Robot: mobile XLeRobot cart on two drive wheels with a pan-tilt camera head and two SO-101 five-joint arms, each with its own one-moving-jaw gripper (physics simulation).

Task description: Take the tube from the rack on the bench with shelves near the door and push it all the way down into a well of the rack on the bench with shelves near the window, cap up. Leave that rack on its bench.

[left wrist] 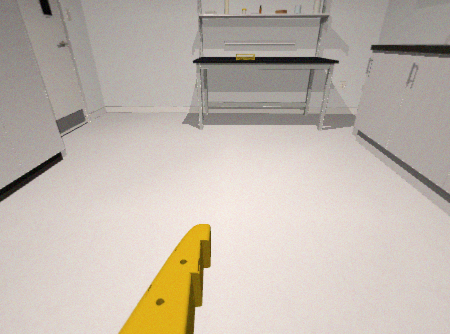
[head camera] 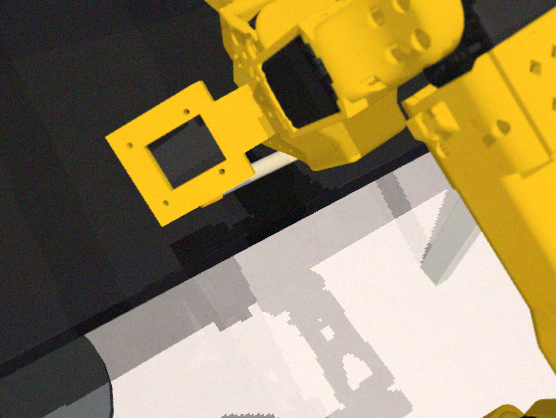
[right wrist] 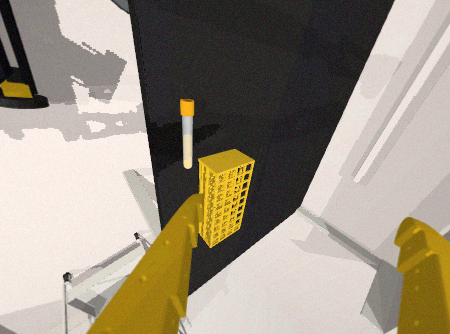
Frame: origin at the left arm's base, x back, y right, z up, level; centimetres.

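Where they show: left hand, tool point: [left wrist: 210, 239]; right hand, tool point: [right wrist: 203, 203].
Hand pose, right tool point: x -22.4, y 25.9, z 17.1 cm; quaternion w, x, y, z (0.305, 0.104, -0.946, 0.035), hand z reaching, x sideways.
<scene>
Each offset is from my right tool point to the top centre of the thing. Level surfaces: height alone.
The tube @[dz -16.5, dx -9.1, dy +4.1 cm] [head camera: 272, 164] [right wrist: 187, 142], pale with an orange cap, lies on the dark bench top near its edge, outside the yellow rack @[dz -12.7, dx -17.6, dy +17.9 cm] [right wrist: 227, 200], beside one end of it. In the head camera the arm partly covers the tube and hides the rack. My right gripper [right wrist: 303, 210] is open and empty, its jaws wide apart; in the right wrist view the left jaw's tip overlaps the rack's lower left side. Whether it touches is unclear. My left gripper [left wrist: 205, 235] shows one notched jaw, fully open. Another yellow rack [left wrist: 245, 57] sits on a far bench.
The dark bench top @[dz -18.4 cm] [head camera: 65, 200] [right wrist: 250, 60] has its edge close to the tube. The far bench @[dz -18.4 cm] [left wrist: 285, 60] has shelves above it. A door [left wrist: 60, 65] is at the left, a cabinet [left wrist: 400, 95] at the right and pale floor @[dz -94.6 cm] [left wrist: 280, 190] between.
</scene>
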